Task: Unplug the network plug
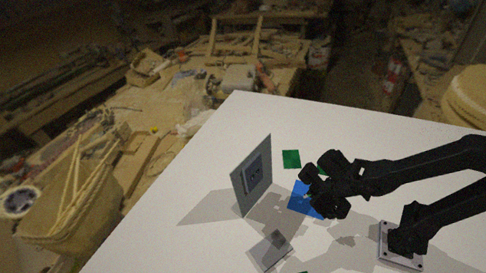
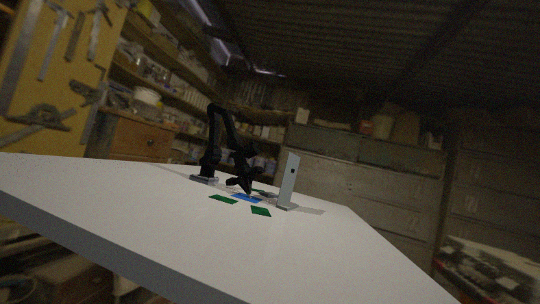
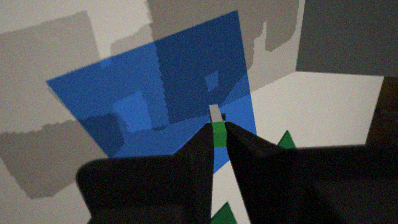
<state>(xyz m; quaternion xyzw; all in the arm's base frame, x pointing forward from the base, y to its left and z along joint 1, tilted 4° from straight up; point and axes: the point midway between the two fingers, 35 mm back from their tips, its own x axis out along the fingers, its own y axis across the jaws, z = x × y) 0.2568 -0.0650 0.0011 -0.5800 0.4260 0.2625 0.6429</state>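
Now: the green network plug right at my gripper tip. From my gripper tip the other things lie so: grey upright panel 16 cm ahead, 9 cm above, 7 cm to the left; blue square 2 cm below, 1 cm behind; flat grey plate 21 cm to the left, 5 cm ahead, 1 cm below.
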